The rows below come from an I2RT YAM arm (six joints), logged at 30 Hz.
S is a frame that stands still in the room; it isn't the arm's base.
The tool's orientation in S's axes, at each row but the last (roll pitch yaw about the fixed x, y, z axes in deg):
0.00, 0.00, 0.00
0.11, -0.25, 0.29
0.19, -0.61, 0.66
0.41, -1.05, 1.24
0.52, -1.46, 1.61
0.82, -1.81, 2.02
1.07, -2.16, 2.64
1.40, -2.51, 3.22
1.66, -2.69, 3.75
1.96, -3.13, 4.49
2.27, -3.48, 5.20
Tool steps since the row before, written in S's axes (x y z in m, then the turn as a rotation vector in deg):
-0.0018, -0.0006, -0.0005, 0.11, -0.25, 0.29
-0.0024, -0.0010, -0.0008, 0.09, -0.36, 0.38
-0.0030, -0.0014, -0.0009, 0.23, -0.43, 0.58
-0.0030, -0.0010, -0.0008, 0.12, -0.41, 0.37
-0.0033, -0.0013, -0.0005, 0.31, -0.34, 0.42
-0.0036, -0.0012, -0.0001, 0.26, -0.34, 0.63
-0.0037, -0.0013, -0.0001, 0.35, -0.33, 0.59
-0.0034, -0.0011, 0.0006, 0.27, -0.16, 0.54
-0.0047, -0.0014, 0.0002, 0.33, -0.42, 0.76
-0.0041, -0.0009, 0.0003, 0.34, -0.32, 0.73
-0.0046, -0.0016, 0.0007, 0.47, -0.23, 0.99
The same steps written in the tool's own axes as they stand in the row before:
-0.0018, -0.0006, -0.0005, 0.11, -0.25, 0.29
-0.0024, -0.0010, -0.0008, 0.09, -0.36, 0.38
-0.0030, -0.0014, -0.0009, 0.23, -0.43, 0.58
-0.0030, -0.0009, -0.0007, 0.12, -0.41, 0.37
-0.0033, -0.0012, -0.0004, 0.31, -0.34, 0.42
-0.0036, -0.0011, 0.0000, 0.27, -0.34, 0.63
-0.0038, -0.0011, 0.0001, 0.36, -0.33, 0.58
-0.0034, -0.0009, 0.0008, 0.28, -0.16, 0.53
-0.0048, -0.0011, 0.0005, 0.34, -0.42, 0.76
-0.0041, -0.0006, 0.0005, 0.35, -0.32, 0.72
-0.0047, -0.0011, 0.0010, 0.51, -0.23, 0.97

